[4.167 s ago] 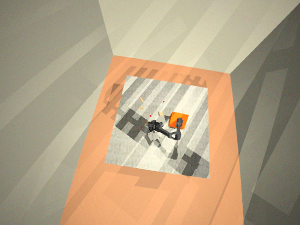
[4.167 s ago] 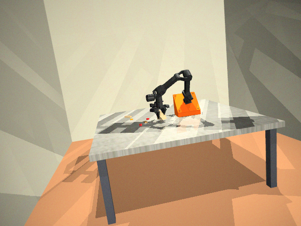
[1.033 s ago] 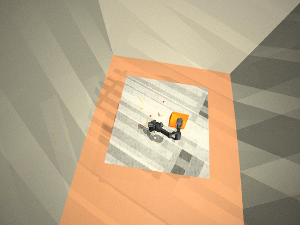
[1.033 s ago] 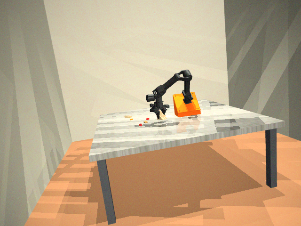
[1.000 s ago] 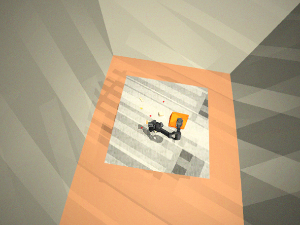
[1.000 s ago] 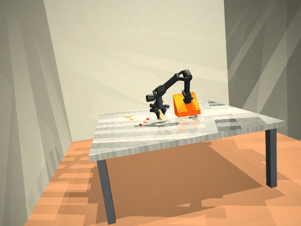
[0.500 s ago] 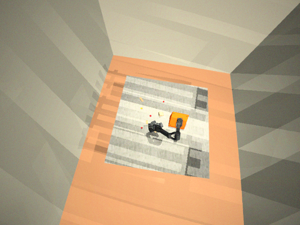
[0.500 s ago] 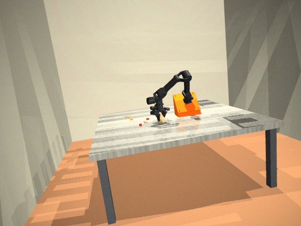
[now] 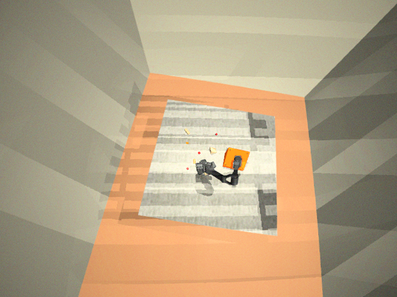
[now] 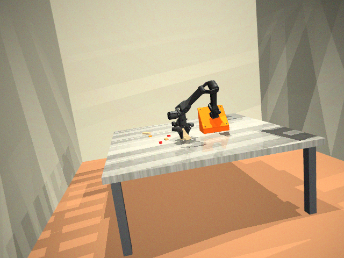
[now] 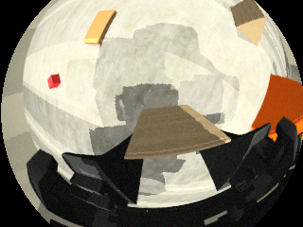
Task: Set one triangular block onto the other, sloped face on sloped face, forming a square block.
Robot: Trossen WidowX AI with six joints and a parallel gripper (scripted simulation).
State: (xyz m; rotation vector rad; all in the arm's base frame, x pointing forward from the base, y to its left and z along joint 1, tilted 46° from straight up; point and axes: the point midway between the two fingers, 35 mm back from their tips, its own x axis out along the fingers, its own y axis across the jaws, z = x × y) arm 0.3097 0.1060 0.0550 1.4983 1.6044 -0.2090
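My gripper tip is now 10 mm below the tan triangular block. Also, from my gripper tip: yellow piece: 210 mm ahead, 280 mm to the right; flat tan piece: 220 mm ahead, 420 mm to the right.
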